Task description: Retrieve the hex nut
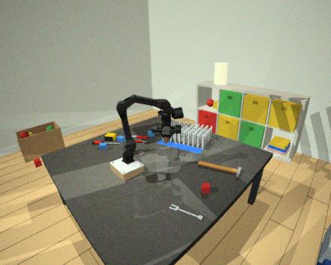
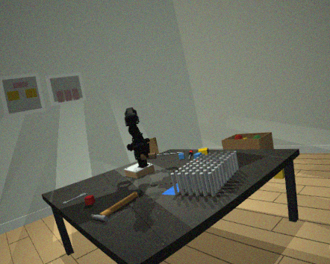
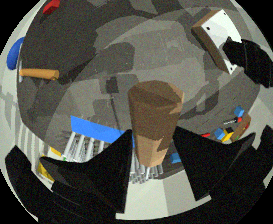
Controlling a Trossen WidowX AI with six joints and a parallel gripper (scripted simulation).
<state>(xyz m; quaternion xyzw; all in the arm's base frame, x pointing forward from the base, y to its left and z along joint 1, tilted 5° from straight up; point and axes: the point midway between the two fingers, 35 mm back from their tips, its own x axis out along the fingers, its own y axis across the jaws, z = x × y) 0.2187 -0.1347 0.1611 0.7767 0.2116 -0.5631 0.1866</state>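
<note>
My gripper tip is now 90 mm short of the hook tool, 60 mm to the right of it and 10 mm above it. The rest, counted from my gripper tip: blue taped strip: 210 mm ahead, 50 mm to the left, 160 mm below; red cube: 140 mm behind, 370 mm to the right, 140 mm below; grey forked tool: 330 mm behind, 380 mm to the right, 160 mm below.
</note>
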